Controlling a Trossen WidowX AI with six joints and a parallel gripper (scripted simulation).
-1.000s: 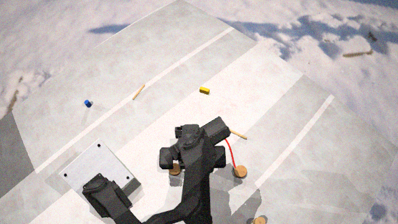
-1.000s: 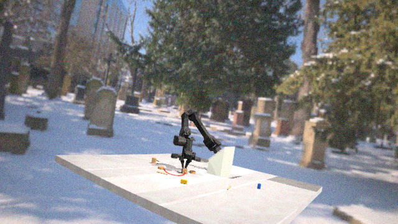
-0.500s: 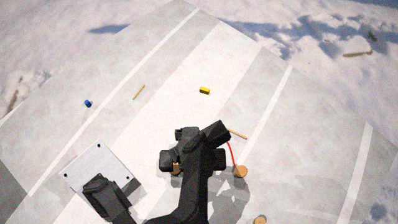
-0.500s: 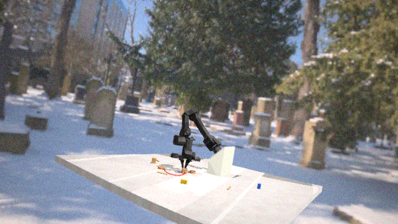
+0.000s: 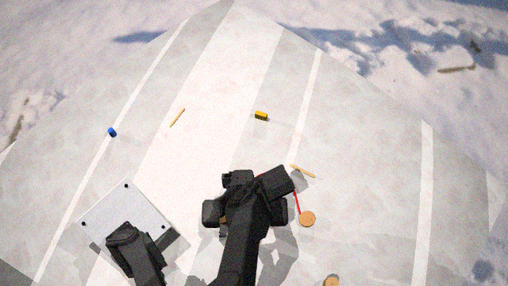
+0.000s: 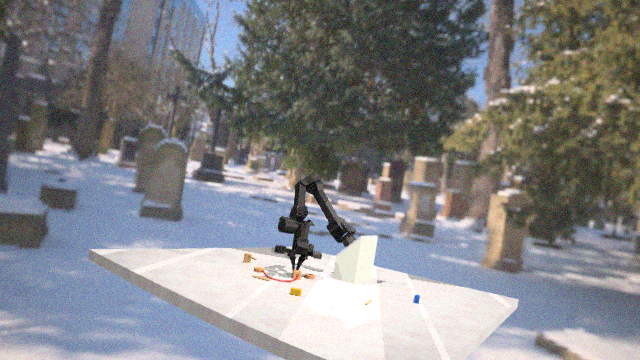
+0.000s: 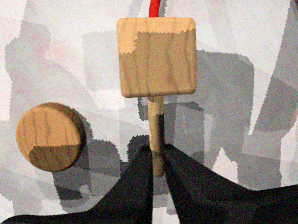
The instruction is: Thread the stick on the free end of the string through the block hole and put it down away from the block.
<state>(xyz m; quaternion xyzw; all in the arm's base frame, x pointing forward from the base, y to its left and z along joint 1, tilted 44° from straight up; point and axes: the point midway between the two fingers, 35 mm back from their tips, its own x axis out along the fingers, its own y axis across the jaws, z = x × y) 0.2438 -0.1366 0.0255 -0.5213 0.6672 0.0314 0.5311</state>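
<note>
The wooden block is 40 mm to the left of my gripper tip, 40 mm ahead of it and 10 mm above it. Round my gripper tip: yellow piece: 240 mm ahead, 200 mm to the left; then round wooden button: 110 mm ahead, 100 mm to the right; then blue cylinder: 480 mm to the left, 120 mm behind.
</note>
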